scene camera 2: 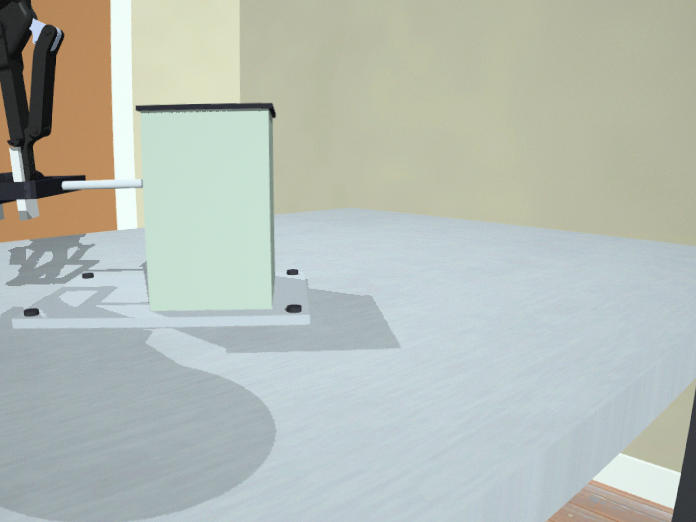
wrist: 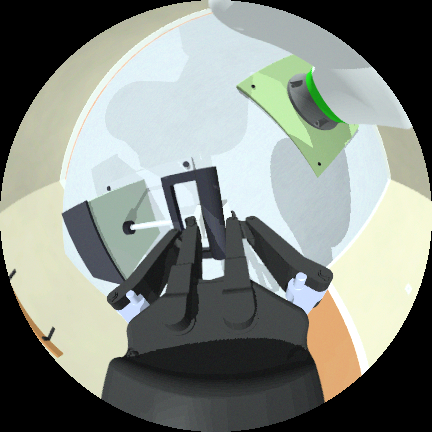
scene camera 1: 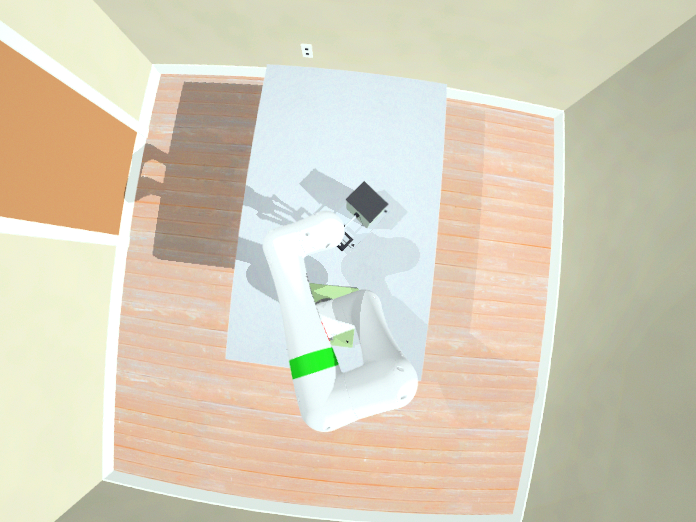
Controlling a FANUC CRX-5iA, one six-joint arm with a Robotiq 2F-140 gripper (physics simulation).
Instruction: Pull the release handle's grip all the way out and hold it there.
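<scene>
The release handle's pale green box has a dark lid and stands upright on a bolted plate. A white rod sticks out of its side, with a clear length showing between box and grip. The grip is a dark rectangular frame at the rod's outer end. My gripper is shut on the grip's outer bar, one finger inside the frame's opening and one outside. In scene camera 1 the arm hides most of the gripper.
The box stands on the pale table. My arm folds over the table's near part, above its green mounting plate. A wall with an outlet is beyond the table's far edge.
</scene>
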